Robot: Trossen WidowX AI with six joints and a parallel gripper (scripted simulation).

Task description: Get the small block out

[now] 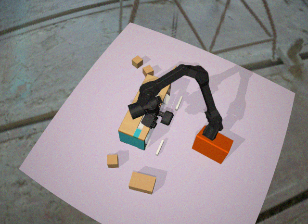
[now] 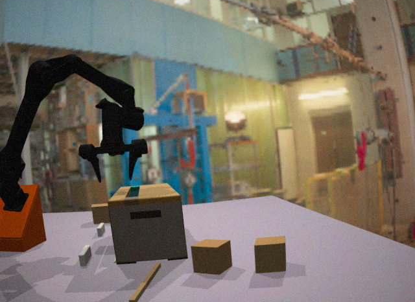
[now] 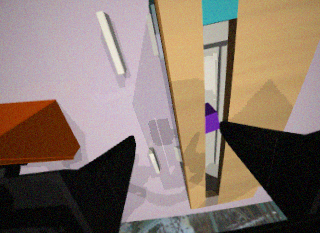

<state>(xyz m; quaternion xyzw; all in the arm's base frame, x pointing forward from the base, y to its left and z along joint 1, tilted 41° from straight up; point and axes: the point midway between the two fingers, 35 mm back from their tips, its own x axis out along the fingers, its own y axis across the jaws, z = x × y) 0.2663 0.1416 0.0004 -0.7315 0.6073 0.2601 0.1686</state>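
My gripper tip is now 70 mm above the purple block, 60 mm short of it and 30 mm to the left of it. Also, from my gripper tip: long box (90 mm below, 60 mm to the right, 50 mm ahead); then flat tan block (280 mm to the left, 140 mm behind, 120 mm below); then tan cube (280 mm to the left, 130 mm below, 50 mm ahead).
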